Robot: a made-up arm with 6 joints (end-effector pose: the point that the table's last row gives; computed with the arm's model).
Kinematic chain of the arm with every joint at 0, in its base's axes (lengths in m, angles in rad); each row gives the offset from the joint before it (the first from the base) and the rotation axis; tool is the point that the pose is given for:
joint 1: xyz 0 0 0.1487 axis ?
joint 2: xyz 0 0 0 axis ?
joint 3: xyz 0 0 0.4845 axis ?
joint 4: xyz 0 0 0 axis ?
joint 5: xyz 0.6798 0 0 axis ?
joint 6: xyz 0 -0.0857 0 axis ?
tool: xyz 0 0 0
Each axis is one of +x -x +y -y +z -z.
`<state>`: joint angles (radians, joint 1 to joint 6).
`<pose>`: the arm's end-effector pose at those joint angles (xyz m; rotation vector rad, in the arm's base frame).
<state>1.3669 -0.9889 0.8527 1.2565 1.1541 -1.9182</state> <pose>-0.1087 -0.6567 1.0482 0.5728 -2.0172 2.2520</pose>
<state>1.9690 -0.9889 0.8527 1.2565 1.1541 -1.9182</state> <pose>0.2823 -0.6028 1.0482 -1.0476 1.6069 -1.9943</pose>
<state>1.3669 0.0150 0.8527 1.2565 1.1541 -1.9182</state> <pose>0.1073 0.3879 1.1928 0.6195 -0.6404 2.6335</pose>
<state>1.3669 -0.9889 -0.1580 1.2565 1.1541 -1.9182</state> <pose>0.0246 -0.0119 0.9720 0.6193 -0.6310 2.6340</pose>
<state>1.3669 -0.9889 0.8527 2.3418 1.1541 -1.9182</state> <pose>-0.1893 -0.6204 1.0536 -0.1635 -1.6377 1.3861</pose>
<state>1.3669 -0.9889 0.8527 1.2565 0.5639 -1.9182</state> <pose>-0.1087 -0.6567 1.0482 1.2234 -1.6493 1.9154</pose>
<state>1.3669 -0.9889 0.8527 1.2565 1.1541 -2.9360</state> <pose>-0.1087 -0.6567 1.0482 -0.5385 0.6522 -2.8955</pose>
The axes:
joint 1: +z
joint 2: +y
joint 3: -y
joint 4: -x
joint 5: -y
joint 6: -x

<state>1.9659 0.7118 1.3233 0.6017 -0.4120 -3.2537</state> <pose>-0.2601 0.8073 0.9455 2.0078 2.2359 0.7024</pose>
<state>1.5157 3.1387 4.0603 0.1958 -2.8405 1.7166</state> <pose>0.1059 0.3939 0.2158 2.1187 -0.4579 -2.0046</pose>
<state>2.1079 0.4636 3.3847 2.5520 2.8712 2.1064</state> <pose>0.1727 -0.4292 0.6842 0.2524 0.5162 2.2099</pose>
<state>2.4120 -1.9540 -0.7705 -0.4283 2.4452 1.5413</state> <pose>0.1710 -0.0483 0.5836 1.4719 0.1273 -0.7040</pose>
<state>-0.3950 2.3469 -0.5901 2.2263 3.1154 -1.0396</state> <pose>-0.2624 0.1660 -0.3953 -2.9943 0.5456 -0.3650</pose>
